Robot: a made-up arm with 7 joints.
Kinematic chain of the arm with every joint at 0, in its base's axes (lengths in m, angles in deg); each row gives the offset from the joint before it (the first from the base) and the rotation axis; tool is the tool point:
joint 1: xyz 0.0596 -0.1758 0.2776 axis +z
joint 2: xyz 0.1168 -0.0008 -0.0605 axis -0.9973 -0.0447 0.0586
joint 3: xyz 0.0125 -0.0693 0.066 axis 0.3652 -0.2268 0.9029
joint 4: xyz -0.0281 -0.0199 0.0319 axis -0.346 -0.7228 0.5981
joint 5: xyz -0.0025 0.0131 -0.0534 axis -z
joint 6: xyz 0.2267 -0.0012 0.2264 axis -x
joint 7: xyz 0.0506 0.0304 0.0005 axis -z
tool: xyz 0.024 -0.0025 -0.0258
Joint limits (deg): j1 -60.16..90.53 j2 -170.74..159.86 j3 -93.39..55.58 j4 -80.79..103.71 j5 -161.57..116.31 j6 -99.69..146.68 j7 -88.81..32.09
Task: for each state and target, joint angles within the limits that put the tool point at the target. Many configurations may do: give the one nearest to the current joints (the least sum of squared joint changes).
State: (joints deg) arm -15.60 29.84 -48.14 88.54 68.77 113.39 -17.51
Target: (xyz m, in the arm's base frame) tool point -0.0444 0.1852 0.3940
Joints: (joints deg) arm 24.78 58.86 -34.42 103.71 51.26 114.33 -16.03
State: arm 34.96 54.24 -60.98 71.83 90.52 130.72 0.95
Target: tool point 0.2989 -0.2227 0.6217
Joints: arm 43.65 -4.70 -43.73 47.53 61.55 125.97 -0.46
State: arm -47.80 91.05 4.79 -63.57 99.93 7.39 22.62
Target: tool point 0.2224 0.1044 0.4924
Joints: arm -36.56 110.33 13.17 -64.29 113.91 4.19 21.08
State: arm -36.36 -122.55 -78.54 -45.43 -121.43 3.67 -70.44
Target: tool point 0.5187 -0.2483 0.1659
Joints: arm 7.58 -117.00 -89.18 -25.25 -114.77 9.20 -69.56
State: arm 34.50 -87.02 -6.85 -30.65 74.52 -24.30 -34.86
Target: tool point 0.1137 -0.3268 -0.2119
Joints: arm 6.94 -100.33 -4.76 -27.94 90.55 -42.10 -34.54
